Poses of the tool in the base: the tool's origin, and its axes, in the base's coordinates. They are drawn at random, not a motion.
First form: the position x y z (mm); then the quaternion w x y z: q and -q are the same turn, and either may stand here.
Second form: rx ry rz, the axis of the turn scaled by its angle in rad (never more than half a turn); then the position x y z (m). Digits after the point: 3 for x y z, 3 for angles.
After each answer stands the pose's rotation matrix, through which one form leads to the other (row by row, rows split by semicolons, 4 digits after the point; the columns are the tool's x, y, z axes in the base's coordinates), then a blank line. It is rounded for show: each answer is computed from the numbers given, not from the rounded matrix.
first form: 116 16 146 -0.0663 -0.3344 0.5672 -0.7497
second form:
1.008 -1.710 2.261 0.116 0.016 0.146
-0.7676 -0.4788 0.4262; -0.2799 -0.3478 -0.8948; 0.5766 -0.8061 0.1329

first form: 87 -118 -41 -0.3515 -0.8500 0.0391 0.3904
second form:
2.200 -0.101 -1.011 0.087 -0.118 -0.041
0.6921 0.2080 -0.6912; -0.3409 -0.7498 -0.5670; -0.6362 0.6281 -0.4481

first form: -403 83 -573 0.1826 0.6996 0.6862 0.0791
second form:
1.974 1.936 0.223 -0.403 0.083 -0.573
0.0457 0.9313 0.3613; 0.9891 0.0085 -0.1470; -0.1399 0.3641 -0.9208

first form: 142 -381 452 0.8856 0.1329 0.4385 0.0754
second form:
0.276 0.912 0.157 0.142 -0.381 0.452
0.6040 -0.0170 0.7968; 0.2501 0.9533 -0.1693; -0.7567 0.3015 0.5801

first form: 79 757 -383 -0.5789 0.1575 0.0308 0.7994
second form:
-0.368 -0.072 -1.869 0.079 0.757 -0.383
-0.2801 0.9353 0.2162; -0.9159 -0.3278 0.2316; 0.2875 -0.1331 0.9485

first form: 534 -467 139 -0.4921 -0.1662 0.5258 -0.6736
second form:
0.403 -1.276 1.635 0.534 -0.467 0.139
-0.4604 -0.8377 -0.2936; 0.4882 0.0373 -0.8719; 0.7414 -0.5448 0.3918

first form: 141 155 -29 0.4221 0.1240 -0.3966 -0.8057
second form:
0.311 -0.993 -2.018 0.141 0.155 -0.029
-0.6129 0.5818 -0.5346; -0.7785 -0.3291 0.5344; 0.1350 0.7438 0.6547

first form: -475 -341 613 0.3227 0.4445 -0.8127 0.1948
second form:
1.167 -2.133 0.511 -0.475 -0.341 0.613
-0.3967 -0.8481 -0.3513; -0.5967 0.5290 -0.6034; 0.6976 -0.0297 -0.7159

